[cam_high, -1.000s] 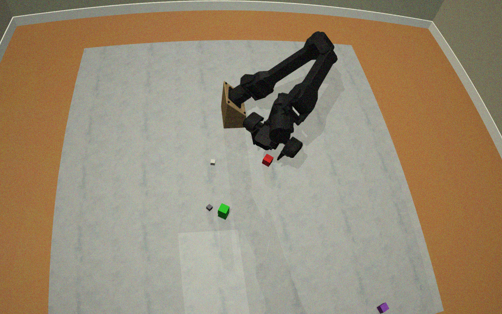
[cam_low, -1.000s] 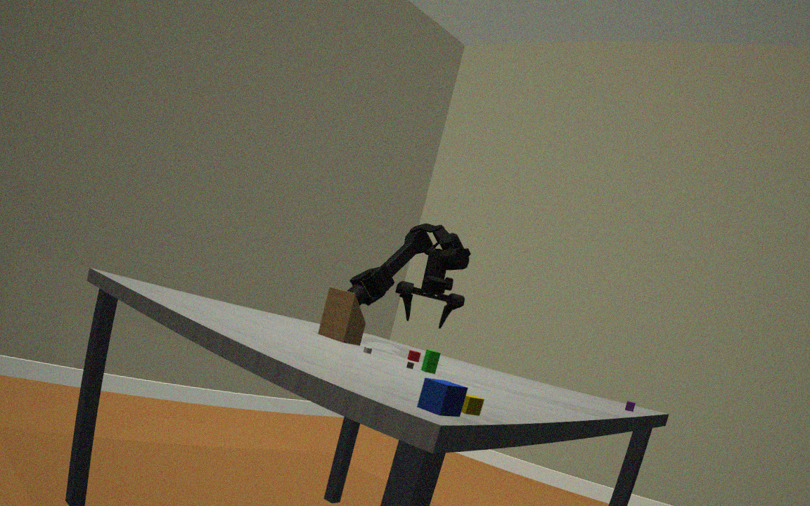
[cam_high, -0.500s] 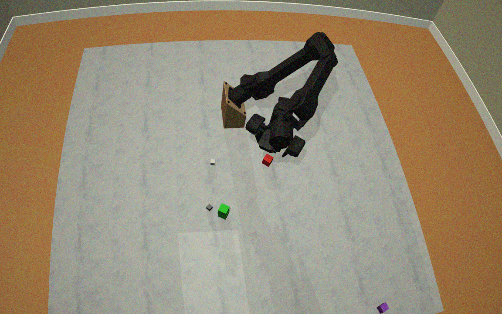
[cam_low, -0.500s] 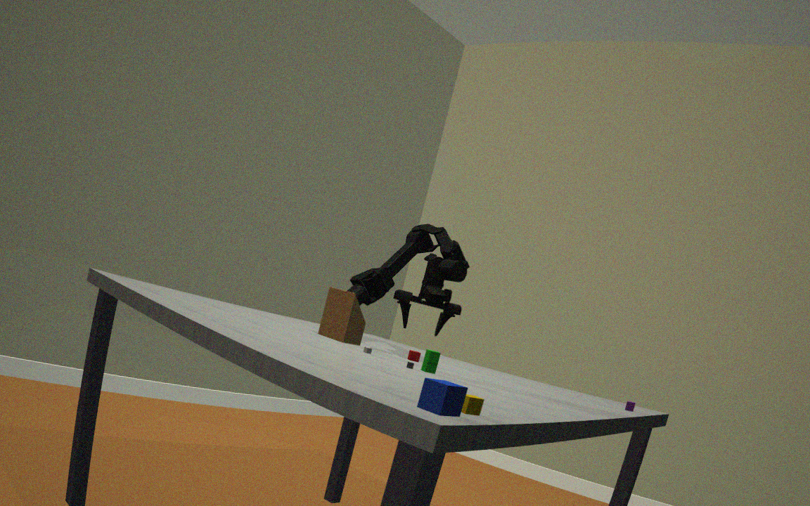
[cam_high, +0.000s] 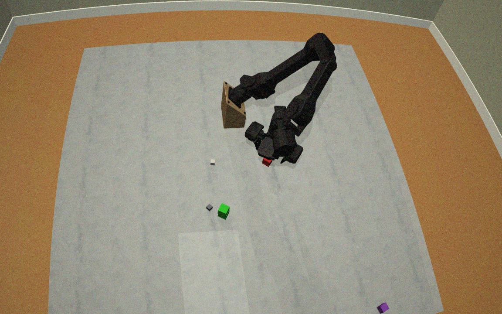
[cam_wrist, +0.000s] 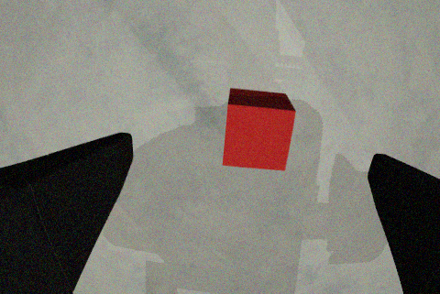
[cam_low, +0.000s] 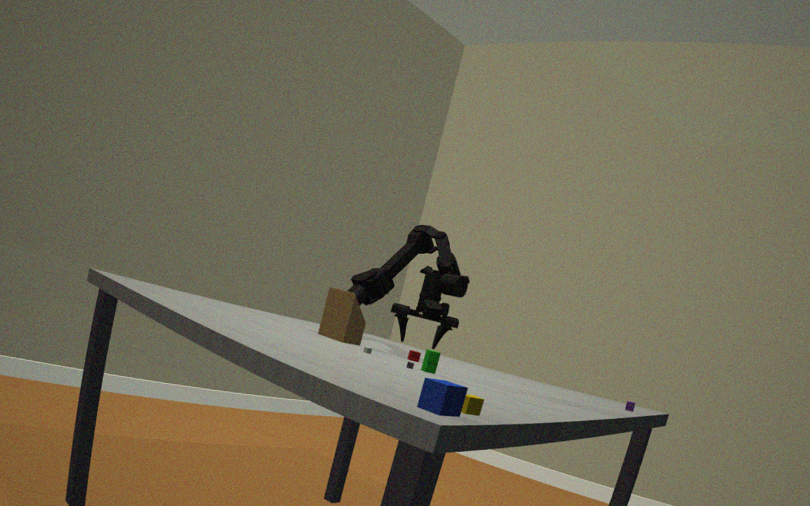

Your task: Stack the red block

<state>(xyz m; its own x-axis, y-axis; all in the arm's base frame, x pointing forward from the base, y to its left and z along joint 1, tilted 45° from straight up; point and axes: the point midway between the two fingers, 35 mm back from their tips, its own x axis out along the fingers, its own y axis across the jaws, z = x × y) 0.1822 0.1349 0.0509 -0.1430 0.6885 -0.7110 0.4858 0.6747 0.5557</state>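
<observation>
Right now my gripper tip is 3 cm above the red block. Round my gripper tip: dark grey cube 19 cm ahead, 19 cm to the right, 4 cm below; then purple cube 52 cm ahead, 38 cm to the left, 3 cm below; then white cube 2 cm ahead, 19 cm to the right, 4 cm below.
</observation>
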